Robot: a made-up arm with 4 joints.
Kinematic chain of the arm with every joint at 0, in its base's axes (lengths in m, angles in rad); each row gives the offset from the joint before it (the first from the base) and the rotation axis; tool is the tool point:
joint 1: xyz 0 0 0.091 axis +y
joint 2: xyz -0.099 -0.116 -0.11 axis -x
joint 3: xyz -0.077 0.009 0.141 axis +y
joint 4: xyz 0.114 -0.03 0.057 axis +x
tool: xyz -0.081 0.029 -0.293
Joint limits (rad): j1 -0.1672..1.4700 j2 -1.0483..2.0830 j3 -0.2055..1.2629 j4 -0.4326..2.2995
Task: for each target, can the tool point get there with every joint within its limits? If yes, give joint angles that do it. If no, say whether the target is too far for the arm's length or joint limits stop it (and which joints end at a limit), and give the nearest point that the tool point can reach.
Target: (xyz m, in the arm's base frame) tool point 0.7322 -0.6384 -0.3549
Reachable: no: too far | nearest point 0.2138 -0.3199 0.0956 | short by 0.757 m
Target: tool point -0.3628 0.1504 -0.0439
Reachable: yes | joints 1.0501 1.6708 0.4637 1.9239
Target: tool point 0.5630 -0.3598 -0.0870
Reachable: no: joint limits stop it (at a limit: joint 1, joint 4) | nearest point 0.2575 -0.2537 0.1139 | short by 0.381 m
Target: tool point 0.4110 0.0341 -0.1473
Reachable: no: joint limits stop it (at a limit: joint 1, joint 3, joint 4) | nearest point 0.1463 0.0449 -0.2061 | short by 0.271 m
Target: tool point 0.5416 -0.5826 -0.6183
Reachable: no: too far | nearest point 0.0853 -0.0868 -0.3017 | short by 0.745 m
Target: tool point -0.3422 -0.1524 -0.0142
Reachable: yes | joints 0.1908 1.4858 0.7994 0.1619
